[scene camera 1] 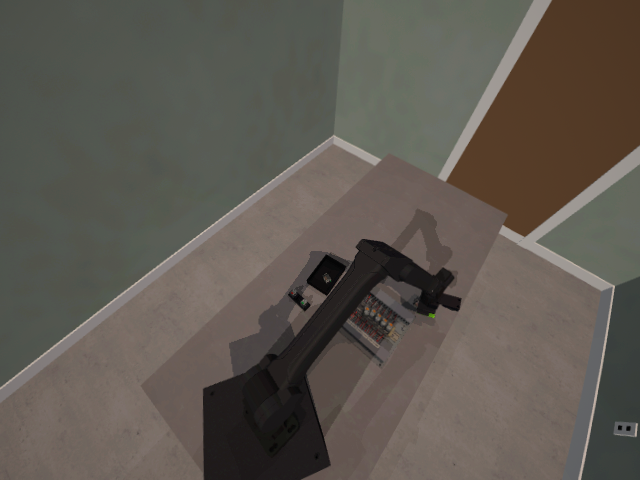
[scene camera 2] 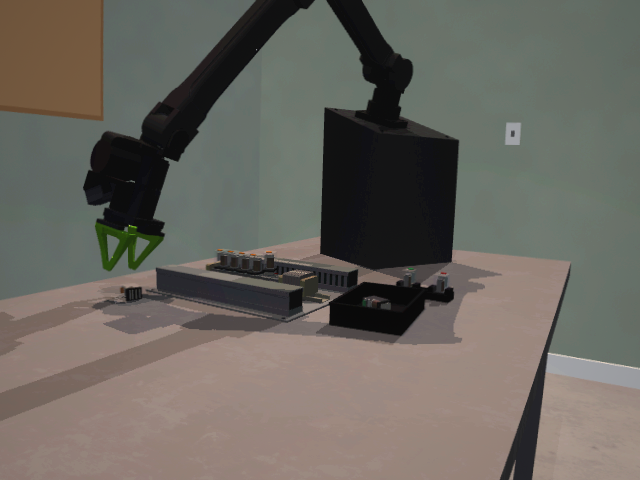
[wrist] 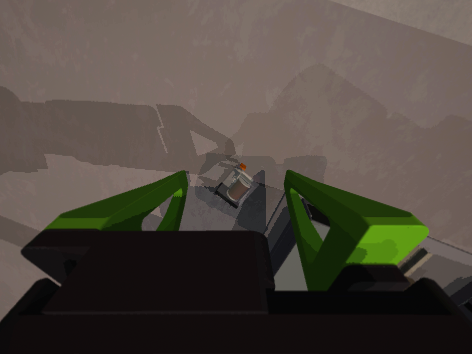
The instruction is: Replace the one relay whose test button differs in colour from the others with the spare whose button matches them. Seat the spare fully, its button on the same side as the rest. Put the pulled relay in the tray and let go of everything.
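Seen in the pictures: gripper, fingertip midpoint: (scene camera 1: 426, 305) (scene camera 2: 119, 269) (wrist: 235, 177); arm's base, origin of the base link: (scene camera 1: 271, 420) (scene camera 2: 380, 121).
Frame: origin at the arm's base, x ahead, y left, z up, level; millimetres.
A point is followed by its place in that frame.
Note:
My gripper (scene camera 1: 431, 315) {x 687, y -112, z -314 mm} (scene camera 2: 120, 268) {x 687, y -112, z -314 mm} (wrist: 235, 177) {x 687, y -112, z -314 mm} is open and empty, above the table beyond the panel. A relay with an orange button (scene camera 2: 133, 293) {x 686, y -73, z -350 mm} (wrist: 238, 188) {x 679, y -91, z -341 mm} lies on its side on the table below, between the fingertips as the wrist view sees it but lower. Several orange-button relays (scene camera 1: 379, 316) {x 491, y -4, z -292 mm} (scene camera 2: 245, 261) {x 496, y 7, z -308 mm} stand in a row on the panel; whether a socket is empty is unclear. A relay with a green button (scene camera 1: 326, 278) {x 462, y 276, z -338 mm} (scene camera 2: 381, 303) {x 477, y 293, z -340 mm} lies in the black tray (scene camera 2: 367, 317) {x 555, y 315, z -342 mm}. A green-button relay (scene camera 1: 303, 302) {x 305, y 255, z -315 mm} (scene camera 2: 409, 277) {x 322, y 264, z -326 mm} and a red-button relay (scene camera 1: 293, 293) {x 299, y 314, z -315 mm} (scene camera 2: 442, 283) {x 317, y 328, z -329 mm} stand in the spare holder.
A long grey duct (scene camera 2: 227, 289) {x 598, y 68, z -334 mm} runs along the panel's edge between the fallen relay and the relay row. A second slotted duct (scene camera 2: 343, 276) {x 390, y 161, z -329 mm} runs behind the row. A beige block (scene camera 2: 299, 283) {x 496, y 140, z -329 mm} stands near the panel's tray end. The arm's black pedestal (scene camera 2: 387, 201) {x 113, y 93, z -200 mm} stands behind the panel.

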